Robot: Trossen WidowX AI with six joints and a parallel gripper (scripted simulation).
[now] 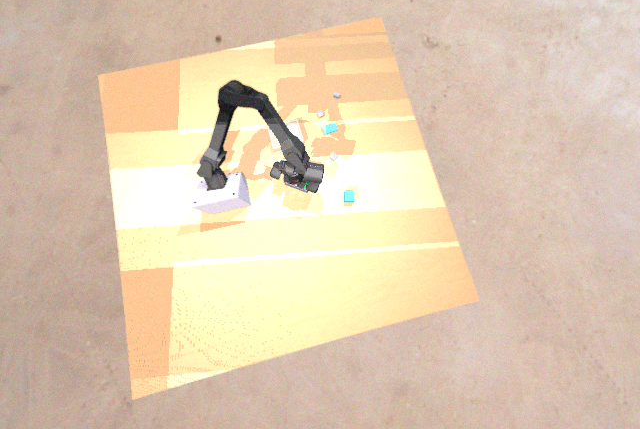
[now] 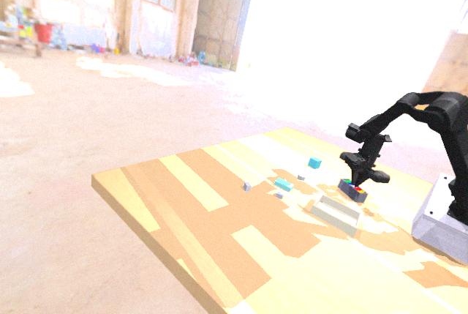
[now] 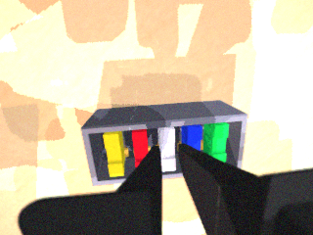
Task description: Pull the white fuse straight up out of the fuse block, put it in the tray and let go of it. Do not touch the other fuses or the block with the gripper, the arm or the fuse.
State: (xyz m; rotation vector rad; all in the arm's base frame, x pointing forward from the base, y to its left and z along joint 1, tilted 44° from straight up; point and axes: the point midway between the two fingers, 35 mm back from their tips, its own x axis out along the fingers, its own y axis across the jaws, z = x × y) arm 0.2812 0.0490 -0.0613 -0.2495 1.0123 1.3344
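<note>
Right now my gripper tip is 10 mm above the white fuse. From my gripper tip the other things lie so: tray: 30 mm behind, 220 mm to the left, 40 mm below; cyan cube: 200 mm ahead, 80 mm to the right, 20 mm below; flat cyan block: 160 mm ahead, 230 mm to the left, 30 mm below.
</note>
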